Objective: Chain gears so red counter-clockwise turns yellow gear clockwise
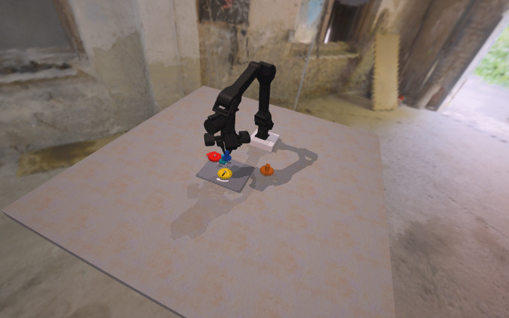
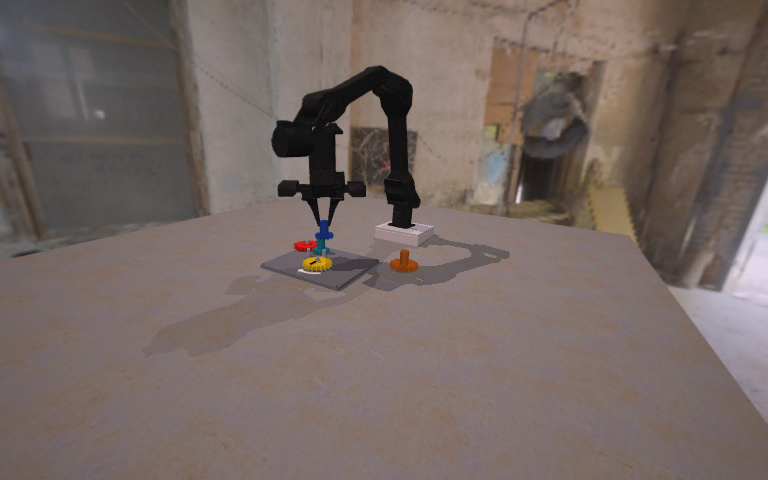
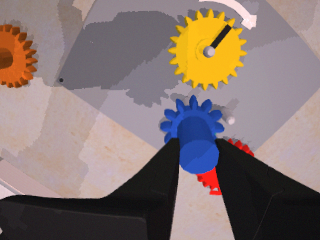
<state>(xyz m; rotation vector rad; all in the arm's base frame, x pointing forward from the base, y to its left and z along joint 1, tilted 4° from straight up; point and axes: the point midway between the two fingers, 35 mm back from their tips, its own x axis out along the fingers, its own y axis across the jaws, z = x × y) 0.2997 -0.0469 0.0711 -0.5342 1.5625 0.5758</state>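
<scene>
Right now the blue gear is 10 mm below my gripper tip. The rest, counted from my gripper tip: teal gear 20 mm behind, 30 mm to the right, 60 mm below; then yellow gear 40 mm ahead, 20 mm to the left, 70 mm below; then red gear 20 mm behind, 80 mm to the right, 70 mm below.
</scene>
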